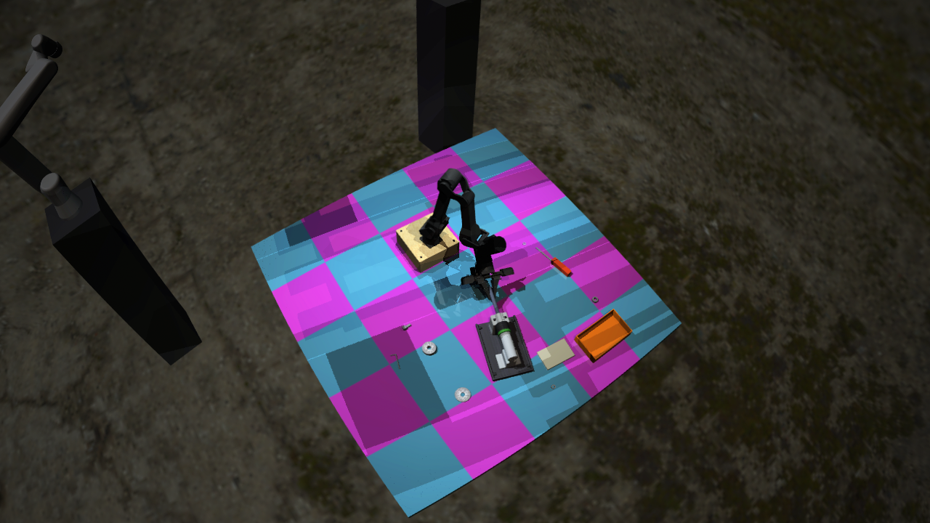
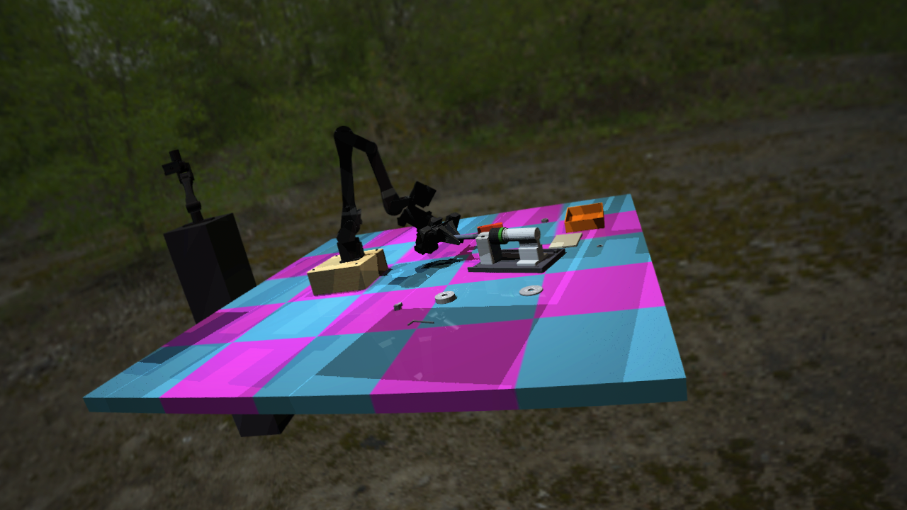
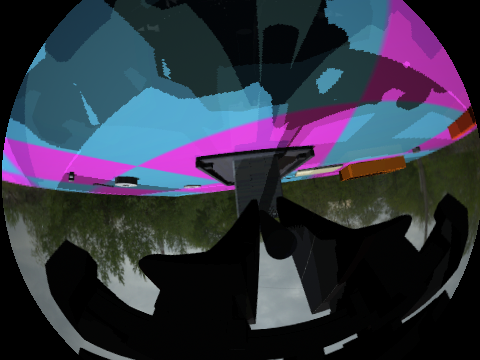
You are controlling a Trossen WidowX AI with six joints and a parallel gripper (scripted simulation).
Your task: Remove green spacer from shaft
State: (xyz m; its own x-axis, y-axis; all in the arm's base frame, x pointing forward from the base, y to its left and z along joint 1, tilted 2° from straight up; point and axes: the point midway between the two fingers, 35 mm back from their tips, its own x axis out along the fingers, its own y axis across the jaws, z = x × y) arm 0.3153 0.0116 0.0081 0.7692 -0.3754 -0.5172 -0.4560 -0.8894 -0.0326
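My gripper tip is 5 cm short of the thin shaft, 3 cm to the left of it and 2 cm below it. From my gripper tip the other things lie so: small bolt (14 cm behind, 29 cm to the right, 6 cm below); card (30 cm ahead, 4 cm to the left, 6 cm below); green spacer (13 cm ahead, 7 cm to the right, 2 cm above).
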